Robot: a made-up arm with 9 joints.
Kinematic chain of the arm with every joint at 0, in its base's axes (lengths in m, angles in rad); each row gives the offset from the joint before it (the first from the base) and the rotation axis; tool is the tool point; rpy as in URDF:
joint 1: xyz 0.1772 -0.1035 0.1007 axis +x
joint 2: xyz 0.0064 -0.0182 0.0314 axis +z
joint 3: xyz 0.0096 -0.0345 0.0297 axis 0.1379 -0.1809 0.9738
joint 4: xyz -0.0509 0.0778 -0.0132 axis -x
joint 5: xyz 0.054 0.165 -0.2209 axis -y
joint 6: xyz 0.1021 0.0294 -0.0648 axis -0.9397 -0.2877 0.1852
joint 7: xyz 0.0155 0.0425 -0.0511 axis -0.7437 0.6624 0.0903
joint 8: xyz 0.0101 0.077 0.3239 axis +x
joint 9: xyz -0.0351 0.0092 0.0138 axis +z
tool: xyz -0.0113 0.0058 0.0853 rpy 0 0 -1.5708
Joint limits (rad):
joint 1: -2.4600..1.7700
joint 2: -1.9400..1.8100
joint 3: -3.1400..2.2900
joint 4: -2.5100..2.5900
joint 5: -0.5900..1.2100
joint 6: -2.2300..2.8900
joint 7: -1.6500..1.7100
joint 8: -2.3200..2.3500
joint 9: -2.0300..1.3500
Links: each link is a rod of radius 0.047 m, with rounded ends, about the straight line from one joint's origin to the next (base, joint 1, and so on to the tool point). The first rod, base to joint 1, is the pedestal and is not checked.
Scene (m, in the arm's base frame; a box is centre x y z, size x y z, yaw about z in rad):
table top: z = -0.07
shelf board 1: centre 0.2 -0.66 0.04 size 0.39 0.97 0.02 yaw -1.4
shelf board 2: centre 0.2 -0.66 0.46 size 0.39 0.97 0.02 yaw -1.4
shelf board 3: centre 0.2 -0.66 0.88 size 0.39 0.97 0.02 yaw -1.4
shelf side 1: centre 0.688 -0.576 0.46 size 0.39 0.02 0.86 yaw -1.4
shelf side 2: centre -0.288 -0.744 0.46 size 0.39 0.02 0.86 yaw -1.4
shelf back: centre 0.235 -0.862 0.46 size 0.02 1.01 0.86 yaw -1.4
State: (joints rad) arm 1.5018 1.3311 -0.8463 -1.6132 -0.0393 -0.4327 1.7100 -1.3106 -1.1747
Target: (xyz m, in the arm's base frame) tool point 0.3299 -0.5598 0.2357
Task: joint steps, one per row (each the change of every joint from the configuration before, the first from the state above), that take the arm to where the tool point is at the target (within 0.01 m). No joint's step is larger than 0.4 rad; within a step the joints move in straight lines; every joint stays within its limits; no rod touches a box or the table.
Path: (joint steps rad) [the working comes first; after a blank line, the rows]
Joints at the target: 1.6782 1.4931 -0.6927 -1.5229 0.4705 -0.9277 0.9881 -1.4788 -1.1438
Straight joint move there: touches shelf board 2.

1: -0.3877 0.0653 0.2121 -0.0143 0.2082 -0.2995 -0.1100 -0.1000 0.0321
2: -0.3877 0.0653 0.2122 -0.0142 0.2082 -0.2996 -0.1100 -0.0999 0.0320
3: -0.3877 0.0653 0.2121 -0.0143 0.2082 -0.2996 -0.1100 -0.1000 0.0321
4: -0.3877 0.0653 0.2121 -0.0143 0.2083 -0.2995 -0.1100 -0.1000 0.0320
5: -0.3877 0.0653 0.2121 -0.0142 0.2082 -0.2995 -0.1101 -0.0999 0.0321
6: -0.3877 0.0653 0.2122 -0.0143 0.2082 -0.2996 -0.1100 -0.1000 0.0321
7: 0.3974 0.0011 -0.1573 0.0441 -0.1151 0.1561 -0.1115 0.0575 -0.0244
8: 0.3974 0.0012 -0.1573 0.0440 -0.1151 0.1561 -0.1115 0.0575 -0.0244
9: 0.3974 0.0011 -0.1573 0.0441 -0.1151 0.1560 -0.1115 0.0575 -0.0244
10: 0.3975 0.0011 -0.1573 0.0441 -0.1150 0.1561 -0.1115 0.0574 -0.0244
11: 0.3974 0.0011 -0.1572 0.0440 -0.1151 0.1561 -0.1115 0.0575 -0.0244
12: 0.3974 0.0012 -0.1573 0.0441 -0.1151 0.1561 -0.1115 0.0575 -0.0243
13: 0.0590 -0.1183 -0.0878 -0.0443 -0.0245 0.1829 0.3036 0.0434 -0.0076
14: 0.0591 -0.1183 -0.0877 -0.0442 -0.0245 0.1829 0.3036 0.0433 -0.0076

